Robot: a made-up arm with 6 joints.
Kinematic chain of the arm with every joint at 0, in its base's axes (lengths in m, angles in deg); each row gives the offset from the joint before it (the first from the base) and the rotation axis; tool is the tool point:
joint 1: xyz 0 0 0.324 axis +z
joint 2: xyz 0 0 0 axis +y
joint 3: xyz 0 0 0.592 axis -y
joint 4: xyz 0 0 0 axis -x
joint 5: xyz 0.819 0 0 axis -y
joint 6: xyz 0 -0.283 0 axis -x
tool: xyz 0 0 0
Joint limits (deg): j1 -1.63..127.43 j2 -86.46..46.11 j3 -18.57..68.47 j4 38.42..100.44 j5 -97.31..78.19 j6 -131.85..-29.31
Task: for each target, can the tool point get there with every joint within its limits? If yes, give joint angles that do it. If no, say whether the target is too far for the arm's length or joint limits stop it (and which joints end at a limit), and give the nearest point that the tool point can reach.
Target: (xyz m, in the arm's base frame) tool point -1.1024 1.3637 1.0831
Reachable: no: too far | nearest point -0.7917 0.9860 0.9546 | short by 0.506 m
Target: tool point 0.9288 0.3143 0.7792
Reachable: yes | joints 28.46 12.18 -11.79 54.02 11.43 -51.26
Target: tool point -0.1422 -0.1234 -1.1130
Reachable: no: joint limits stop it (at a limit: joint 1, joint 2, joint 3, joint 4) | nearest point -0.3927 0.8779 0.0693 | short by 1.569 m
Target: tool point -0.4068 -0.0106 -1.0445
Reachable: no: joint limits stop it (at a limit: joint 1, joint 2, joint 3, joint 4) | nearest point -0.3927 0.8779 0.0693 | short by 1.425 m
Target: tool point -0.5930 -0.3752 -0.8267
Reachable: no: joint limits stop it (at a limit: joint 2, joint 3) | nearest point -1.2276 -0.7767 0.4512 | short by 1.482 m
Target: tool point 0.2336 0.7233 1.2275
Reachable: yes | joints 73.43 -4.63 -2.45 86.43 -24.64 -65.30
